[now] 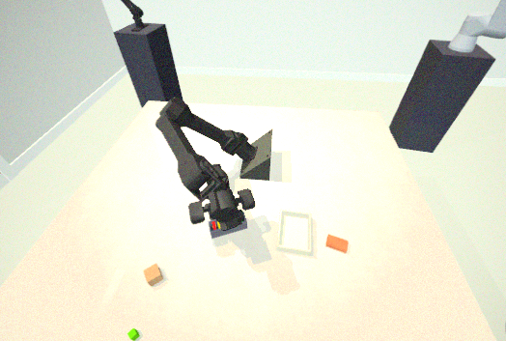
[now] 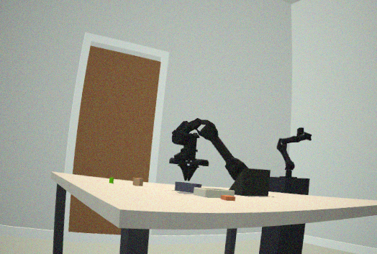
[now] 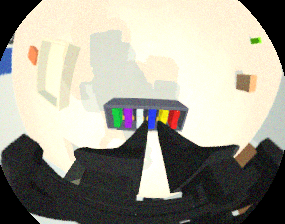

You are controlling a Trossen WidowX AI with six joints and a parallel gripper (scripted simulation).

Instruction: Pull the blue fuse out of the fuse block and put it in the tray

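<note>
My gripper tip is 20 mm above the blue fuse. The rest, counted from my gripper tip: tray: 40 mm behind, 220 mm to the left, 50 mm below.
</note>
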